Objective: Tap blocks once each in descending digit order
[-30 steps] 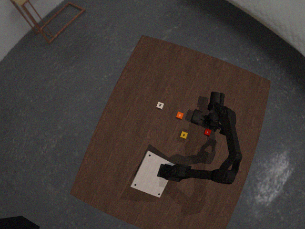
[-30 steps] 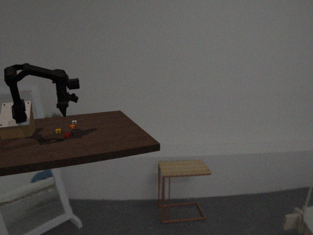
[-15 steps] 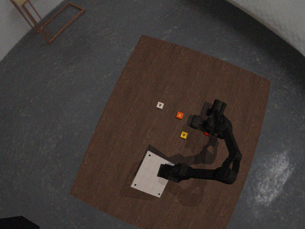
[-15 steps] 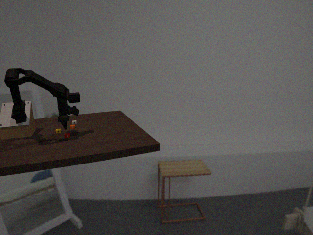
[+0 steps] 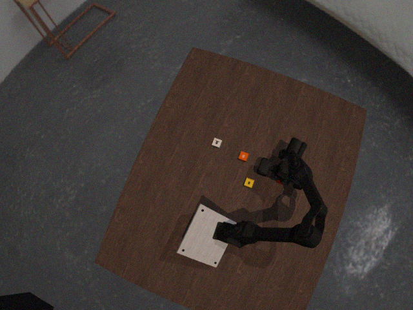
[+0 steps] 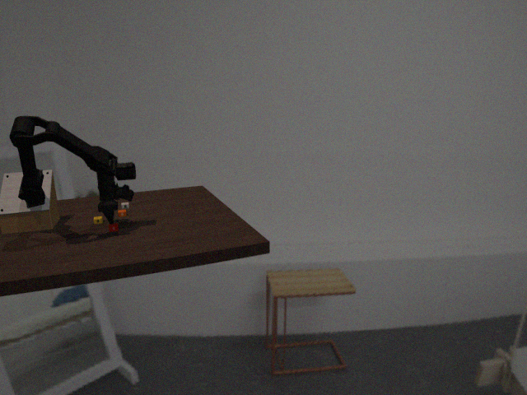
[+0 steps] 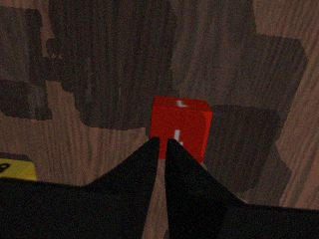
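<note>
My gripper tip is 1 cm to the left of the red block and 1 cm above it. Round my gripper tip: orange block 5 cm ahead, 16 cm to the left, 1 cm below; white block 7 cm ahead, 28 cm to the left, 1 cm below; yellow block 5 cm behind, 11 cm to the left, 1 cm below.
</note>
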